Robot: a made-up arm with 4 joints. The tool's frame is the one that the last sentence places. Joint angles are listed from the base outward.
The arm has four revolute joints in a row. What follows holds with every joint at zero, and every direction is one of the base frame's.
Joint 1 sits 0.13 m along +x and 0.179 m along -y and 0.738 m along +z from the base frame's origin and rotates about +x.
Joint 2 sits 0.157 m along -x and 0.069 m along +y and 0.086 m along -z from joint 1 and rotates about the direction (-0.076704, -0.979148, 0.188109).
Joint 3 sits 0.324 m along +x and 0.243 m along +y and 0.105 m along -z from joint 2 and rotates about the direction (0.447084, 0.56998, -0.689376).
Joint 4 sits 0.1 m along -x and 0.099 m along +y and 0.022 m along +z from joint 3 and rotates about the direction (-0.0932, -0.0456, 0.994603).
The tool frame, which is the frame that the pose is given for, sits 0.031 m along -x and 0.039 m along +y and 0.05 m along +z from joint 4; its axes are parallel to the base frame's.
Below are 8 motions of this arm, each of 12 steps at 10 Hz.
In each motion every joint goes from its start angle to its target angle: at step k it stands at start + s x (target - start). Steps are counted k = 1, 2, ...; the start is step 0. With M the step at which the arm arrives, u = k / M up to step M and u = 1 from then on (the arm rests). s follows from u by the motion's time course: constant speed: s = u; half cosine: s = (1 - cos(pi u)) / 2; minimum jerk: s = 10 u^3 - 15 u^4 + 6 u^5.
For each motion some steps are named. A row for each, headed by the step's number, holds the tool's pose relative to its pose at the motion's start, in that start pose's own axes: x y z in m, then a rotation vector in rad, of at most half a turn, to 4 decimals.
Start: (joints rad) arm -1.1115 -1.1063 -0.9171 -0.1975
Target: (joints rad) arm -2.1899 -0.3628 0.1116 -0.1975
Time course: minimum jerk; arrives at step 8
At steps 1, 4, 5, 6, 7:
1: 0.0051 -0.0046 -0.0033 -0.0139 0.0054 -0.0199
4: 0.1315 -0.1763 -0.0747 -0.4088 0.0620 -0.6002
5: 0.1692 -0.2664 -0.0843 -0.5756 0.0175 -0.8415
6: 0.1892 -0.3328 -0.0817 -0.6956 -0.0444 -1.0051
7: 0.1968 -0.3647 -0.0777 -0.7542 -0.0843 -1.0801

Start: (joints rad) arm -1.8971 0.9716 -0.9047 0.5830
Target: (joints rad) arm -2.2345 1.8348 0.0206 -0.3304
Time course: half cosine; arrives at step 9
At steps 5, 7, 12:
5: 0.0848 0.0171 0.1217 0.0136 -0.1250 -0.7006
7: 0.1055 0.0422 0.2071 0.1247 -0.2380 -1.0226
12: 0.1063 0.0552 0.2439 0.1926 -0.2808 -1.1391

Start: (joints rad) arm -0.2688 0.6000 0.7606 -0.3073
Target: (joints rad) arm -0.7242 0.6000 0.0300 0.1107
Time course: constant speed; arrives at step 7
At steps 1, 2, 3, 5, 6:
1: -0.0138 -0.0223 -0.0449 -0.0910 -0.1022 0.1455
2: -0.0228 -0.0496 -0.0890 -0.1893 -0.1963 0.2931
3: -0.0269 -0.0817 -0.1312 -0.2944 -0.2820 0.4421
5: -0.0198 -0.1574 -0.2059 -0.5237 -0.4279 0.7436
6: -0.0089 -0.1995 -0.2366 -0.6474 -0.4874 0.8952

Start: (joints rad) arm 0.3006 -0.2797 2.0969 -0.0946
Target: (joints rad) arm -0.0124 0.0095 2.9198 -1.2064
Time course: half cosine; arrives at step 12
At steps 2, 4, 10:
2: 0.0068 0.0050 0.0114 0.0404 0.0189 -0.0930
4: 0.0260 0.0138 0.0418 0.1434 0.0858 -0.3428
10: 0.0975 -0.0042 0.1277 0.3738 0.5044 -1.2135

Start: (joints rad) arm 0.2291 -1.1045 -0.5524 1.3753
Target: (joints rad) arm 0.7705 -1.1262 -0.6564 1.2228
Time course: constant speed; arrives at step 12
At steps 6, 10, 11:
6: 0.0549 0.0615 0.0774 -0.0376 -0.2090 0.1151
10: 0.0761 0.1071 0.1332 -0.0587 -0.3512 0.1899
11: 0.0794 0.1189 0.1474 -0.0635 -0.3871 0.2083

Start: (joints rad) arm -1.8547 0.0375 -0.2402 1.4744
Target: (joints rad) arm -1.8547 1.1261 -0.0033 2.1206
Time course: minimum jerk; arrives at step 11
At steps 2, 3, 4, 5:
2: -0.0001 -0.0039 0.0073 -0.0443 0.0012 0.0253
3: -0.0001 -0.0100 0.0216 -0.1272 0.0059 0.0731
4: 0.0004 -0.0167 0.0447 -0.2528 0.0189 0.1466
5: 0.0017 -0.0199 0.0750 -0.4078 0.0451 0.2387

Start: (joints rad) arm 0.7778 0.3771 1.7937 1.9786
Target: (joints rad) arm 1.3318 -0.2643 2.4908 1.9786
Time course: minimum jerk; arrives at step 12
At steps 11, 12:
11: -0.0498 -0.1571 -0.0319 0.9532 -0.3796 -1.0808
12: -0.0504 -0.1572 -0.0329 0.9580 -0.3799 -1.0865

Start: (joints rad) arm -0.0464 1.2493 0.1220 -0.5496
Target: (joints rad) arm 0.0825 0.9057 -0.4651 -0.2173
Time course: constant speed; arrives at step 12
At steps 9, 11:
9: 0.0073 -0.0566 -0.0766 -0.1389 -0.0660 0.4218
11: 0.0074 -0.0721 -0.0915 -0.1634 -0.0739 0.5203

